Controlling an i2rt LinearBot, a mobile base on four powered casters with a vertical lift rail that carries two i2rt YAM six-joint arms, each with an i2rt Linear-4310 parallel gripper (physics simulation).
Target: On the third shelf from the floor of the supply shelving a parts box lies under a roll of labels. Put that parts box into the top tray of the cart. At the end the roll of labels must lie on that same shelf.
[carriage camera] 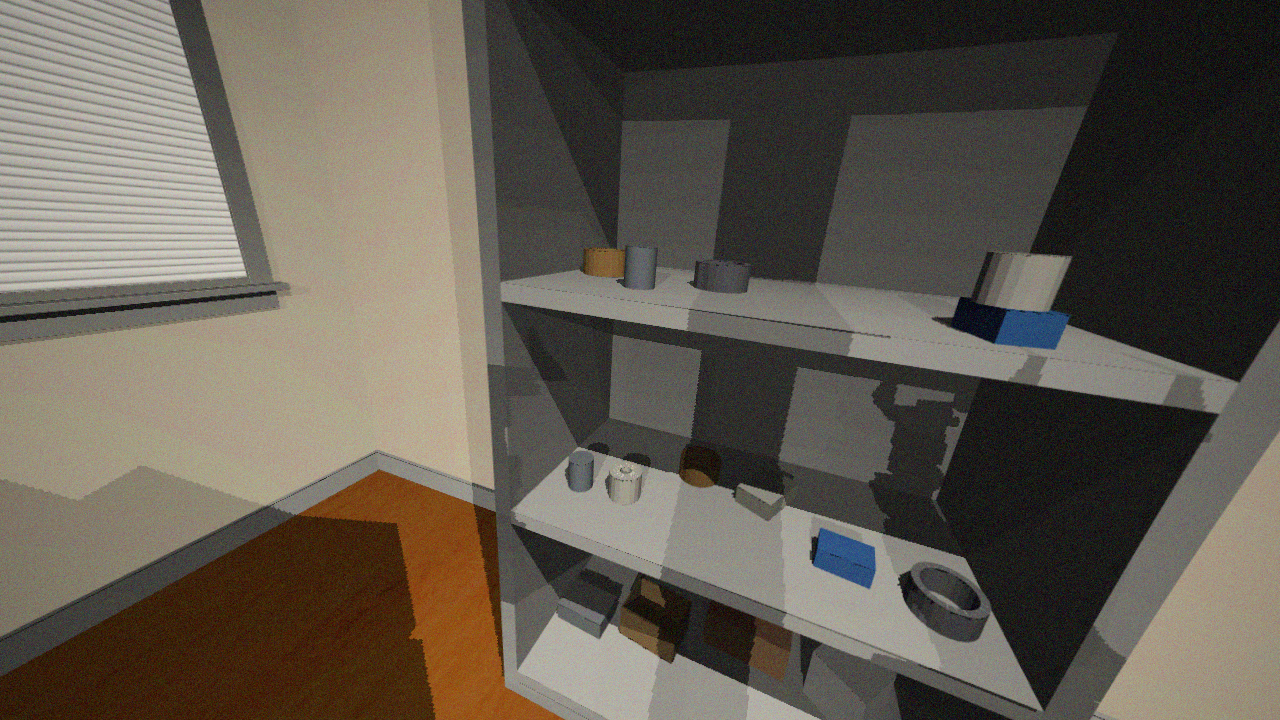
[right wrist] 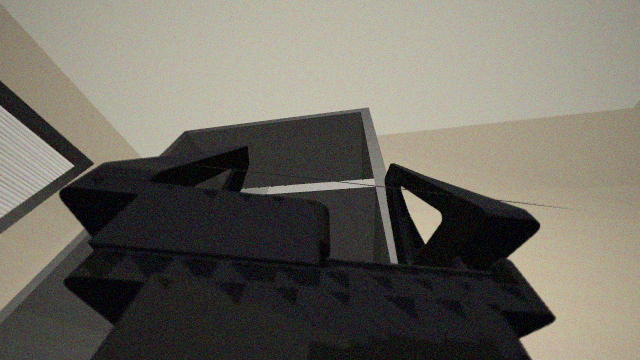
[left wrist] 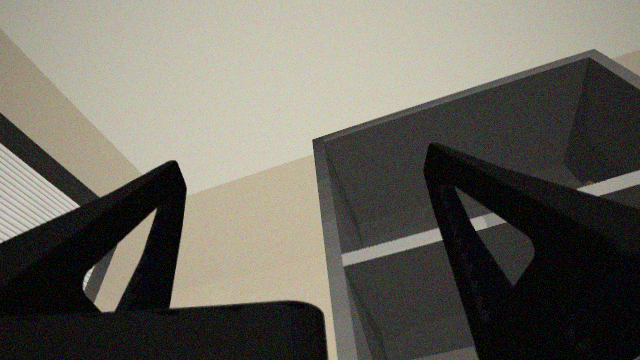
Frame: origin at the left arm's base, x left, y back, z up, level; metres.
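Seen in the pictures: left gripper, fingertip midpoint: (left wrist: 305,164); right gripper, fingertip midpoint: (right wrist: 319,163).
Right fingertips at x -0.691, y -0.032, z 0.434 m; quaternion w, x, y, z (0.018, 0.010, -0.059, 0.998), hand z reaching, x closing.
A point is followed by its place in that frame.
In the carriage view a white roll of labels (carriage camera: 1023,282) {z 0.372, x -0.742, y -0.408 m} stands upright on a blue parts box (carriage camera: 1032,327) {z 0.325, x -0.760, y -0.396 m}, near the front right of the upper visible shelf (carriage camera: 832,308) {z 0.302, x -0.612, y -0.562 m} of the grey supply shelving (carriage camera: 491,358) {z 0.163, x -0.053, y -0.587 m} (left wrist: 334,280) {z 0.699, x -0.056, y -0.586 m} (right wrist: 381,175) {z 0.769, x -0.895, y -0.307 m}. My left gripper (left wrist: 305,164) {z 0.438, x -0.001, y -0.016 m} is open and empty, pointing up towards the ceiling and the shelving top in the left wrist view. My right gripper (right wrist: 319,163) {z 0.434, x -0.691, y -0.032 m} is open and empty, with the shelving behind its fingers in the right wrist view. Neither gripper shows in the carriage view. The cart does not show in these views.
An orange roll (carriage camera: 604,261) {z 0.332, x -0.228, y -0.733 m}, a grey cylinder (carriage camera: 640,267) {z 0.339, x -0.306, y -0.607 m} and a dark ring (carriage camera: 722,275) {z 0.332, x -0.448, y -0.642 m} stand at the left of that shelf. The shelf below holds another blue box (carriage camera: 844,557) {z -0.115, x -0.696, y -0.495 m}, a grey ring (carriage camera: 947,600) and small parts. Boxes (carriage camera: 656,617) {z -0.608, x -0.406, y -0.743 m} stand on the lowest visible shelf.
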